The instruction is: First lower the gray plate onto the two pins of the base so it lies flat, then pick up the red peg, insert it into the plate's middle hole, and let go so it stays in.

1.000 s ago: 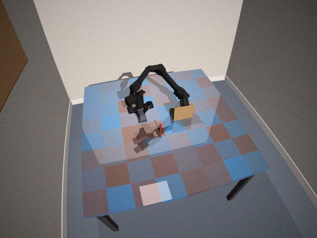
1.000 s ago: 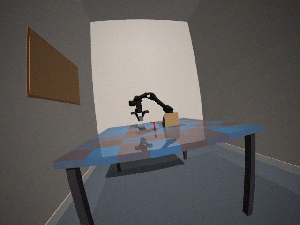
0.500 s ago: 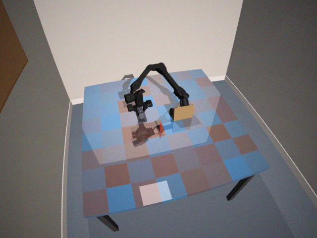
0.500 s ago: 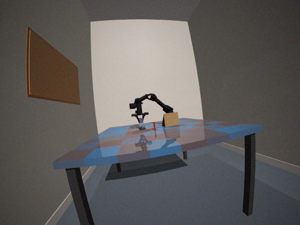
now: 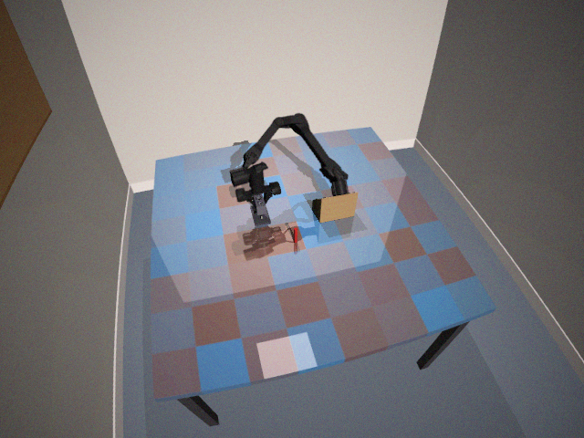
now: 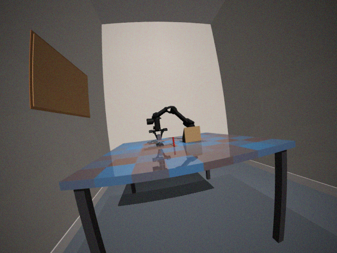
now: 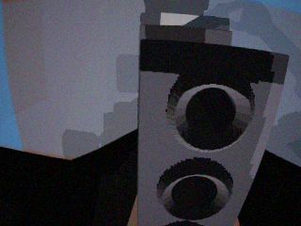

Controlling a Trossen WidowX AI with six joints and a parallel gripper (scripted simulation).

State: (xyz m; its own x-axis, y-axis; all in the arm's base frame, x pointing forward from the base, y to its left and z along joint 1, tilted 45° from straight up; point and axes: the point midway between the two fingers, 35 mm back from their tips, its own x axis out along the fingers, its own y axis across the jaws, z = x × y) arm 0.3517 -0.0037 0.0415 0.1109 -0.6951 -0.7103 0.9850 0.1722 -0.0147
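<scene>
Now: the dark base 50 mm below my gripper tip. Also, from my gripper tip: gray plate (30 mm above); red peg (130 mm behind, 170 mm to the left, 20 mm below).
</scene>
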